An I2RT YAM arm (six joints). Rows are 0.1 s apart.
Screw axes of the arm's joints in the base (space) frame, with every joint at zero. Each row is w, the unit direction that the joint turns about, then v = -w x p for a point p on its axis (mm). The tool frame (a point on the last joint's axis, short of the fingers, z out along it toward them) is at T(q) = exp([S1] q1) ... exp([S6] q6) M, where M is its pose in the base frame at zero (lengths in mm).
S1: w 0 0 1 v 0.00 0.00 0.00
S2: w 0 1 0 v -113.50 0.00 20.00
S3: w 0 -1 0 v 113.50 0.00 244.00
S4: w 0 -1 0 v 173.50 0.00 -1.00
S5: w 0 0 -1 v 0.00 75.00 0.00
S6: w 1 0 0 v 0.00 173.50 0.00
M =
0 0 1 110.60
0 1 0 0.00
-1 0 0 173.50
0 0 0 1
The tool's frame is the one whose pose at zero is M.
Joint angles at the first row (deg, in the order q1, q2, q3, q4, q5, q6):
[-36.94, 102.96, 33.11, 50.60, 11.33, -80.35]
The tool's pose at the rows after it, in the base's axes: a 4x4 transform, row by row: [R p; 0 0 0 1], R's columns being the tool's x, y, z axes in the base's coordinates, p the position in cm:
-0.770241, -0.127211, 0.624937, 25.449; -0.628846, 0.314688, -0.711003, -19.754; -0.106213, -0.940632, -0.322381, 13.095; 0, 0, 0, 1
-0.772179, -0.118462, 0.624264, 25.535; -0.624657, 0.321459, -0.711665, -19.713; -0.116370, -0.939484, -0.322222, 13.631; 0, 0, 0, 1
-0.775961, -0.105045, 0.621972, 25.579; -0.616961, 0.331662, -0.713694, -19.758; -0.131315, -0.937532, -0.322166, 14.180; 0, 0, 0, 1
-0.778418, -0.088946, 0.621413, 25.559; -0.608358, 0.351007, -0.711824, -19.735; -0.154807, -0.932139, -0.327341, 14.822; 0, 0, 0, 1
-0.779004, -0.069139, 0.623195, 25.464; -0.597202, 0.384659, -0.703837, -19.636; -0.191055, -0.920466, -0.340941, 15.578; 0, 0, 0, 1
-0.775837, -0.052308, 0.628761, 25.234; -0.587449, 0.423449, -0.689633, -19.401; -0.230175, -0.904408, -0.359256, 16.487; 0, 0, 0, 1
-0.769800, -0.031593, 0.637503, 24.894; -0.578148, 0.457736, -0.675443, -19.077; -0.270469, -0.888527, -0.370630, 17.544; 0, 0, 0, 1
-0.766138, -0.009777, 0.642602, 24.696; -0.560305, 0.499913, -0.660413, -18.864; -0.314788, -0.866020, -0.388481, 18.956; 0, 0, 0, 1
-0.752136, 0.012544, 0.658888, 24.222; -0.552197, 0.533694, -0.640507, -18.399; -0.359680, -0.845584, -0.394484, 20.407; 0, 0, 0, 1
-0.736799, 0.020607, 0.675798, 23.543; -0.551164, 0.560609, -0.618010, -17.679; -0.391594, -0.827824, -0.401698, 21.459; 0, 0, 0, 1
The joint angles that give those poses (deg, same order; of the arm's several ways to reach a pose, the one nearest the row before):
[-36.56, 101.54, 33.27, 49.07, 11.47, -79.60]
[-36.39, 100.35, 33.73, 47.41, 11.69, -78.90]
[-36.39, 99.19, 34.27, 45.70, 11.86, -77.93]
[-36.38, 97.61, 34.79, 43.29, 11.80, -76.42]
[-36.39, 95.52, 35.37, 39.80, 11.36, -74.10]
[-36.39, 92.76, 35.86, 35.48, 10.50, -71.63]
[-36.39, 89.64, 36.20, 31.36, 9.53, -69.23]
[-36.39, 86.43, 37.72, 25.58, 8.65, -66.35]
[-36.38, 82.68, 38.48, 20.78, 7.17, -63.86]
[-36.22, 78.90, 38.32, 16.77, 5.70, -62.17]

